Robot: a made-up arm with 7 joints.
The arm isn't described. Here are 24 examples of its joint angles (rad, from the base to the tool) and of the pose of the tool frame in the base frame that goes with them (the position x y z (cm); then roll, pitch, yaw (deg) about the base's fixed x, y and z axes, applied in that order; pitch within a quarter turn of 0, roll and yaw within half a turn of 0).
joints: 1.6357 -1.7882 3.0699 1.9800 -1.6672 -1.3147 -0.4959
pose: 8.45 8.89 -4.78 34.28 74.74 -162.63
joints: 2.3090 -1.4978 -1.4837 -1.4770 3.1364 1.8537 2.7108
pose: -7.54 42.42 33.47 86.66 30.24 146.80
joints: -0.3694 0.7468 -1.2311 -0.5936 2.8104 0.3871 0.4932
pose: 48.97 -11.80 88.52 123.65 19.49 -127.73
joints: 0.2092 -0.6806 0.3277 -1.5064 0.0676 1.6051 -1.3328
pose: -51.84 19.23 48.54 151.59 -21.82 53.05
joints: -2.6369 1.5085 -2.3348 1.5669 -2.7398 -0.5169 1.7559
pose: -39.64 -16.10 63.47 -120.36 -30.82 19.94
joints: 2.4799 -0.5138 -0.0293 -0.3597 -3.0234 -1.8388 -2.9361
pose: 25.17 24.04 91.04 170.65 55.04 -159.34
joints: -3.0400 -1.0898 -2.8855 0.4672 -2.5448 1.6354 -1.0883
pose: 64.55 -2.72 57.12 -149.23 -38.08 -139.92
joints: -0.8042 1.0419 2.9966 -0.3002 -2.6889 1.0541 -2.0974
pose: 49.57 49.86 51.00 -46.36 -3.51 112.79
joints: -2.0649 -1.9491 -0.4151 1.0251 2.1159 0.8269 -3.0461
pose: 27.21 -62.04 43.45 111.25 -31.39 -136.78
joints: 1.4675 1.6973 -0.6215 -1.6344 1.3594 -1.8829 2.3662
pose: -8.99 -34.02 60.21 -115.60 45.52 85.66
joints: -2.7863 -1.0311 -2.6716 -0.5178 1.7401 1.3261 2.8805
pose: 41.46 -15.24 86.77 -166.86 -49.03 34.96
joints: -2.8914 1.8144 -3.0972 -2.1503 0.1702 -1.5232 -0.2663
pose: 1.54 2.46 8.66 -171.11 45.19 9.90
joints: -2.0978 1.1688 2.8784 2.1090 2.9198 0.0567 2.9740
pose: 11.60 0.37 72.91 -173.12 52.22 -35.16
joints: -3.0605 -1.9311 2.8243 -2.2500 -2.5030 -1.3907 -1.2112
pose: 24.84 -18.68 55.61 102.55 3.74 -144.52
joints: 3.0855 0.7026 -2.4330 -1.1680 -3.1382 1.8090 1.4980
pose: -45.24 19.98 44.05 -21.45 -26.65 55.78
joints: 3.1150 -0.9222 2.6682 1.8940 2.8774 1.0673 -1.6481
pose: 45.91 17.90 20.40 76.14 30.50 -88.13
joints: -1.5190 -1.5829 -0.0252 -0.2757 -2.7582 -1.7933 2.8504
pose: 2.61 -67.91 32.92 -162.36 -9.87 107.81
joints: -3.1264 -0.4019 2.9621 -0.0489 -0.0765 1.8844 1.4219
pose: 33.60 1.69 90.49 51.66 12.22 -82.55
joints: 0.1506 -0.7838 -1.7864 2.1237 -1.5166 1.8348 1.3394
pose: -17.89 26.58 34.10 -53.67 18.58 -52.50
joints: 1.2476 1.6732 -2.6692 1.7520 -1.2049 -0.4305 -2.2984
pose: 32.35 -21.37 67.47 132.72 19.12 -58.31
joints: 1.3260 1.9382 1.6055 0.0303 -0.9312 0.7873 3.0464
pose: 9.90 -68.94 1.58 -36.43 -18.14 -54.82
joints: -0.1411 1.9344 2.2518 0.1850 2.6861 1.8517 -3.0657
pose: 62.01 13.75 11.73 79.24 13.40 16.75
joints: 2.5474 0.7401 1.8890 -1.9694 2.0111 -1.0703 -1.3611
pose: -4.96 -43.63 36.22 -39.85 -47.84 -76.38
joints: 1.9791 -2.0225 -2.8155 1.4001 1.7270 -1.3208 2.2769
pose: 9.18 15.29 -18.11 61.37 -16.71 98.10
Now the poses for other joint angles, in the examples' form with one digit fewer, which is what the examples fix.
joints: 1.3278 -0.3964 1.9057 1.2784 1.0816 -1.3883 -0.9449
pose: -40.3 12.9 77.0 153.7 31.1 -150.2
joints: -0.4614 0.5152 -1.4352 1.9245 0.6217 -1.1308 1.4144
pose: -4.7 41.4 56.3 133.4 2.8 37.8
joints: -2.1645 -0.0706 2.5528 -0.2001 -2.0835 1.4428 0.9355
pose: -4.7 8.7 102.4 96.0 28.1 10.6
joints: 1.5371 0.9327 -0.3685 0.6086 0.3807 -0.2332 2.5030
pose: 9.7 -71.2 58.0 120.0 -54.8 169.7
